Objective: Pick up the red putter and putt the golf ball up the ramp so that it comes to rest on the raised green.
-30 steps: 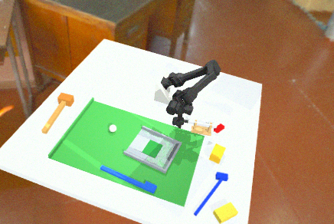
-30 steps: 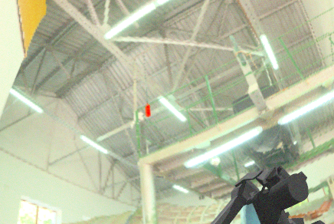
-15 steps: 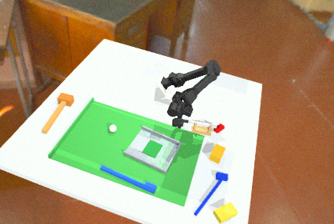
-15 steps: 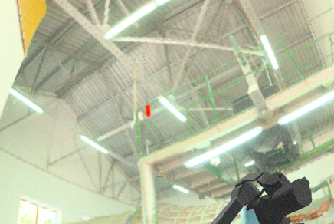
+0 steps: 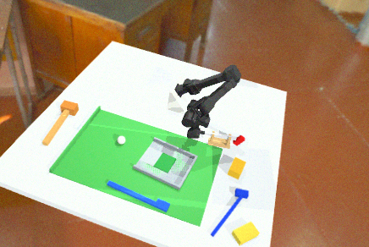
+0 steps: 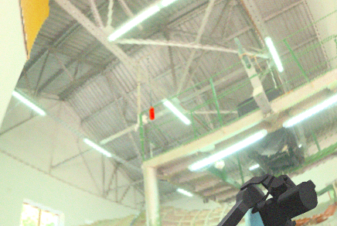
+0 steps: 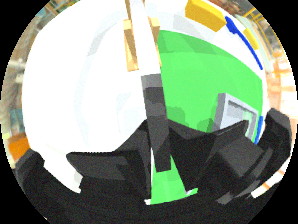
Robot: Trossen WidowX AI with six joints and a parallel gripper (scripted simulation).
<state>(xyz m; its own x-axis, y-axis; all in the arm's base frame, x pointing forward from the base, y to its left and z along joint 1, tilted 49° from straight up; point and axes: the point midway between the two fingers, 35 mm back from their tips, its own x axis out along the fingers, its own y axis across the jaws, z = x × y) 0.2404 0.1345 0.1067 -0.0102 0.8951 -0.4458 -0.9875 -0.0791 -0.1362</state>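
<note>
The wooden stand lies 2 cm behind my gripper tip and 13 cm to the left of it. Round my gripper tip: white golf ball: 18 cm ahead, 36 cm to the right, 1 cm below; then green mat: 24 cm ahead, 22 cm to the right, 3 cm below; then blue mallet: 37 cm ahead, 26 cm to the left, 2 cm below.
</note>
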